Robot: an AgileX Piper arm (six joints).
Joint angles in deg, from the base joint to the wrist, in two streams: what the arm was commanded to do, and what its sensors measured. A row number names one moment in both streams.
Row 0, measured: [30.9, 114.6, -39.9, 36.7, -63.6, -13.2]
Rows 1 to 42, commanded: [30.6, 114.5, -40.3, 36.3, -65.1, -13.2]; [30.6, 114.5, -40.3, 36.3, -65.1, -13.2]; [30.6, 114.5, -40.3, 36.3, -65.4, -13.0]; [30.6, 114.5, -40.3, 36.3, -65.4, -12.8]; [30.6, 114.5, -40.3, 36.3, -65.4, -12.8]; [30.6, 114.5, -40.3, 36.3, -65.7, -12.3]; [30.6, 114.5, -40.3, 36.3, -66.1, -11.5]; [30.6, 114.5, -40.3, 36.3, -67.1, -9.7]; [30.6, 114.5, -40.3, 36.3, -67.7, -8.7]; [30.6, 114.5, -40.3, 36.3, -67.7, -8.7]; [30.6, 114.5, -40.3, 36.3, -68.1, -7.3]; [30.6, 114.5, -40.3, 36.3, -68.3, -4.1]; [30.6, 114.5, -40.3, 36.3, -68.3, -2.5]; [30.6, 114.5, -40.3, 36.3, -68.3, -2.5]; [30.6, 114.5, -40.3, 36.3, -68.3, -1.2]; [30.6, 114.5, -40.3, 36.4, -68.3, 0.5]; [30.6, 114.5, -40.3, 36.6, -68.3, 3.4]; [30.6, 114.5, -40.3, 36.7, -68.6, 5.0]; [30.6, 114.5, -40.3, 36.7, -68.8, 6.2]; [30.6, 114.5, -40.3, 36.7, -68.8, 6.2]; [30.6, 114.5, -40.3, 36.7, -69.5, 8.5]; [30.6, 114.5, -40.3, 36.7, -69.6, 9.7]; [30.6, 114.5, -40.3, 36.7, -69.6, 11.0]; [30.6, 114.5, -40.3, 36.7, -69.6, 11.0]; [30.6, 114.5, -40.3, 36.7, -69.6, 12.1]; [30.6, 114.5, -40.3, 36.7, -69.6, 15.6]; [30.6, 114.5, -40.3, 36.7, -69.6, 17.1]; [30.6, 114.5, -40.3, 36.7, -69.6, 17.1]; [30.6, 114.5, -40.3, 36.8, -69.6, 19.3]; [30.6, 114.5, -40.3, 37.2, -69.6, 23.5]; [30.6, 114.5, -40.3, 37.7, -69.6, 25.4]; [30.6, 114.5, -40.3, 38.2, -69.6, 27.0]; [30.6, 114.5, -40.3, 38.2, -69.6, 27.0]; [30.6, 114.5, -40.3, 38.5, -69.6, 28.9]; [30.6, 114.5, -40.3, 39.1, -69.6, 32.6]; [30.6, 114.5, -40.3, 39.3, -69.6, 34.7]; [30.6, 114.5, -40.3, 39.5, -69.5, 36.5]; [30.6, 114.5, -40.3, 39.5, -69.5, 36.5]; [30.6, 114.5, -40.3, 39.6, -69.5, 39.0]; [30.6, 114.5, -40.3, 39.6, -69.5, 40.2]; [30.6, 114.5, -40.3, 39.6, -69.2, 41.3]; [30.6, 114.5, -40.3, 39.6, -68.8, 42.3]
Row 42, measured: [30.9, 114.9, -39.8, 37.9, -65.2, 38.1]
